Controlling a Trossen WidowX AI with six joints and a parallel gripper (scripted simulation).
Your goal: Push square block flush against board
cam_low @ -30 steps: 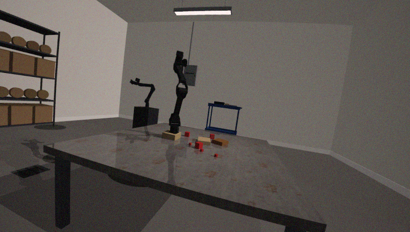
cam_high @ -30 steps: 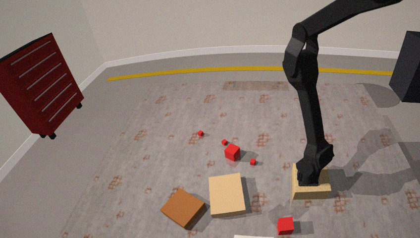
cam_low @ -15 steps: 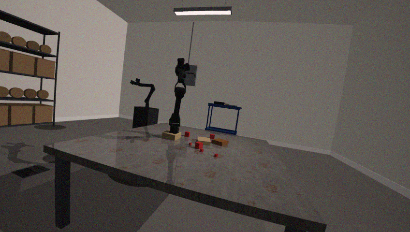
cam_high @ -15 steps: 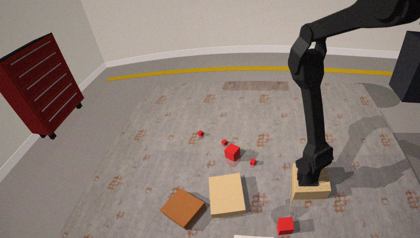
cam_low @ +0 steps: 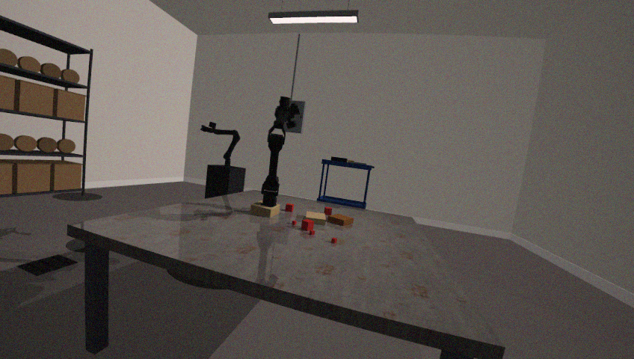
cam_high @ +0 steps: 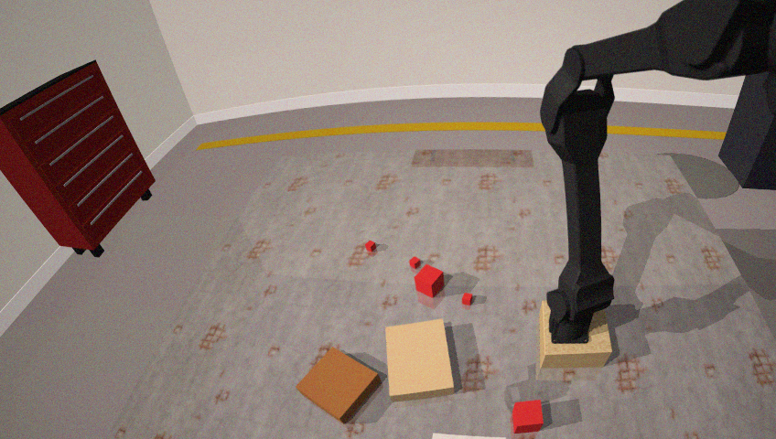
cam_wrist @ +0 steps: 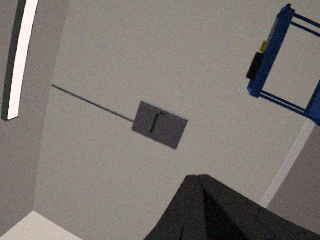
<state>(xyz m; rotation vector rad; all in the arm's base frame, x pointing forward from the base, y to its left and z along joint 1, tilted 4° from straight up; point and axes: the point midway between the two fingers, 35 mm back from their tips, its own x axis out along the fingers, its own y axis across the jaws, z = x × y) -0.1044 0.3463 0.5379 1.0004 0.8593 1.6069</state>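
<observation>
The light tan board lies 610 mm below my gripper tip, 340 mm ahead of it and 280 mm to the right of it. Round my gripper tip: orange-brown square block 610 mm below, 470 mm ahead, 210 mm to the right.
</observation>
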